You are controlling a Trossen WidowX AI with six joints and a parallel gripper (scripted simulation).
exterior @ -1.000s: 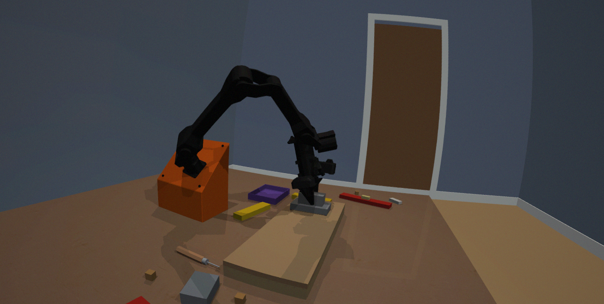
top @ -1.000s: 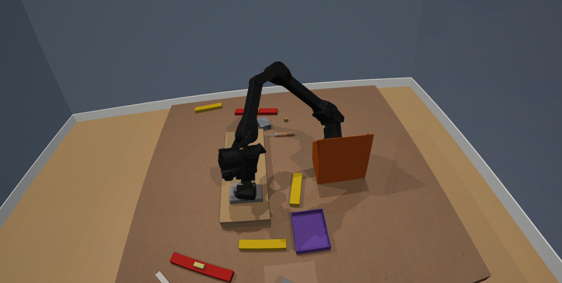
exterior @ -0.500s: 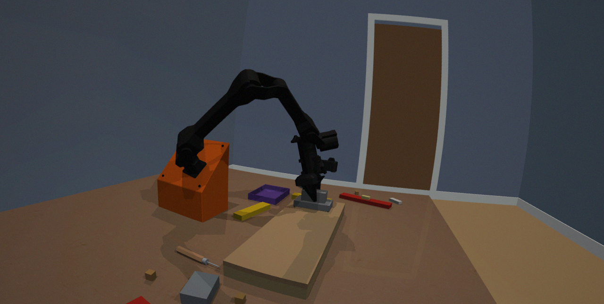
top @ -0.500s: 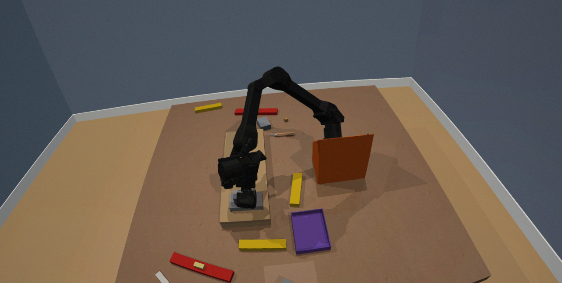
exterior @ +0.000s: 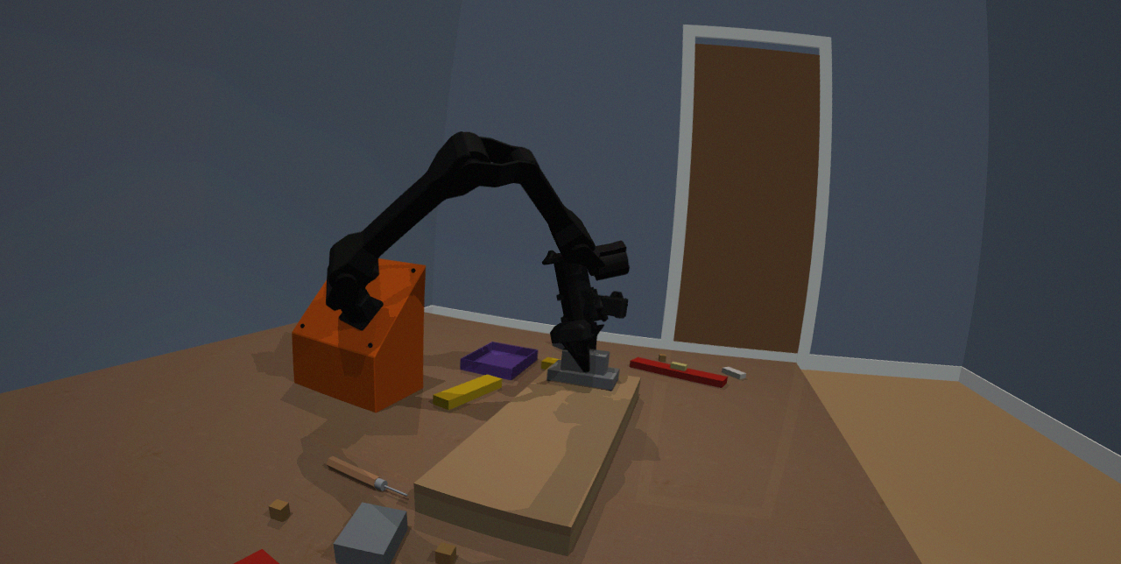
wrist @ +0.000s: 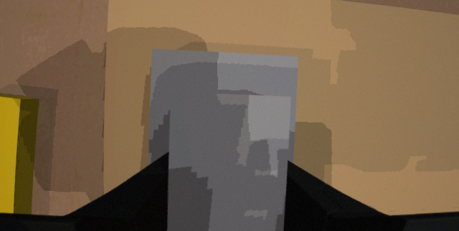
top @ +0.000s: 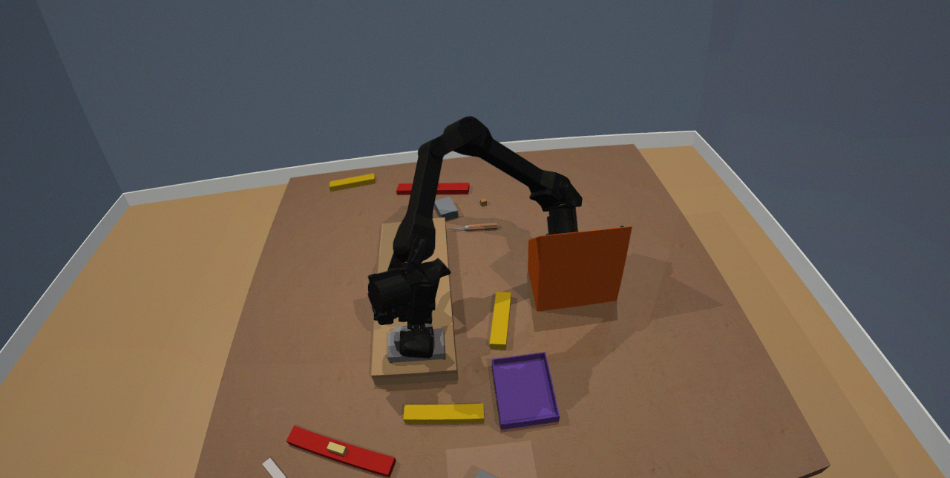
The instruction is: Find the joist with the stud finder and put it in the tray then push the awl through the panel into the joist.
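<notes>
My gripper tip is now 24 cm past the purple tray, 8 cm to the right of it and 5 cm above it. From my gripper tip the other things lie so: awl (9 cm behind, 46 cm to the right, 6 cm below); then grey stud finder (2 cm behind, 2 cm above); then grey block (1 cm behind, 54 cm to the right, 5 cm below).
</notes>
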